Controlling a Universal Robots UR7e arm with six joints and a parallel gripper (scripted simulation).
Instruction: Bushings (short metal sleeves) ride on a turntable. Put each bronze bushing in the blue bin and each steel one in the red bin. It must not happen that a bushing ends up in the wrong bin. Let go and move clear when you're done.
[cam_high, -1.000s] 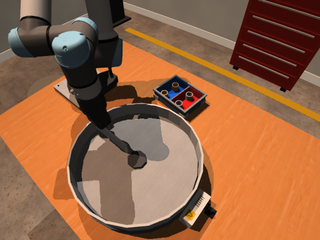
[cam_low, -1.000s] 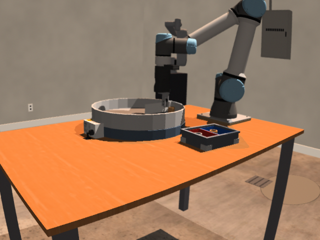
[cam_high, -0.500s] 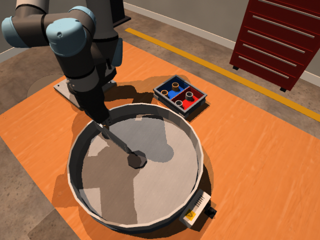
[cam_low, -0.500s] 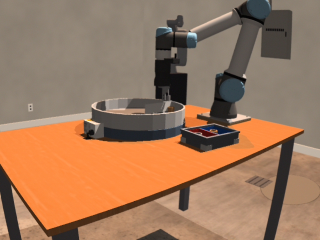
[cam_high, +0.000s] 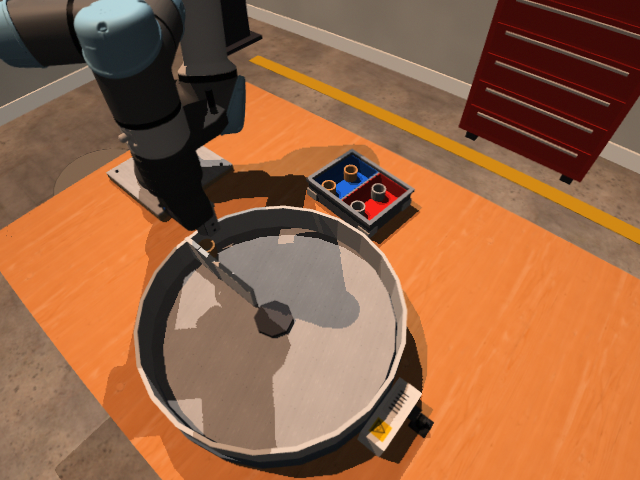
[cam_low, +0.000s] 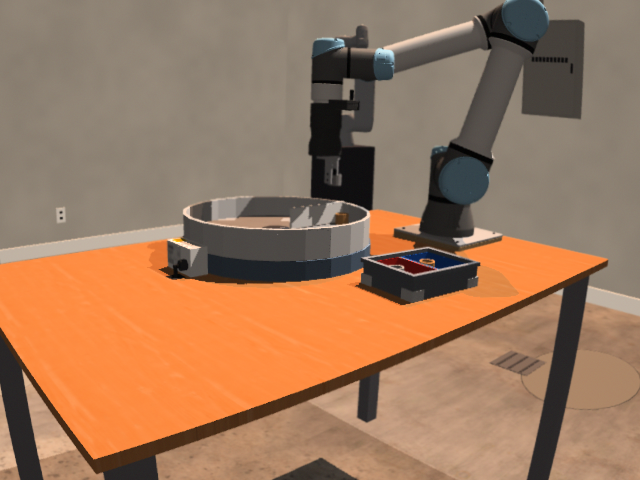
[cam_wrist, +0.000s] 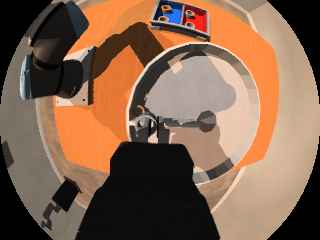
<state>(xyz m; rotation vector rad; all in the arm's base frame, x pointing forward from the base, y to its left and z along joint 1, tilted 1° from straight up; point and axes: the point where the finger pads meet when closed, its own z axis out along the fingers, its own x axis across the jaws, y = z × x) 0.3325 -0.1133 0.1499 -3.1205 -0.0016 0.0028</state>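
Right now my hand is 70 mm short of the bin, 340 mm to the right of it and 150 mm above it. The rest, counted from my hand: turntable: 150 mm ahead, 20 mm to the right, 120 mm below.
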